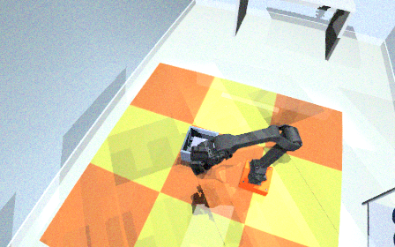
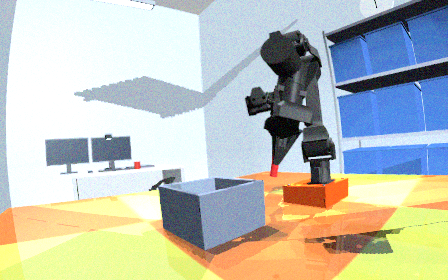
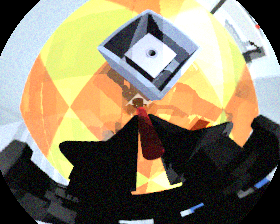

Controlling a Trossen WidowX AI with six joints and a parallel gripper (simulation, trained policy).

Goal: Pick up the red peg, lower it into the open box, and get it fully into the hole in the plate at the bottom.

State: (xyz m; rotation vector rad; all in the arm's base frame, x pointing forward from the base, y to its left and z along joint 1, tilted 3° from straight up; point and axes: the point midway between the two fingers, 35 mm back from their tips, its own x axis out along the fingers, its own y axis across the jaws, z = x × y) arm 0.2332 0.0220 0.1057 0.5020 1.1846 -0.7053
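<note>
My gripper tip is now 70 mm short of the grey box, 120 mm to the left of it and 100 mm above it. Round my gripper tip: red peg 20 mm above.
</note>
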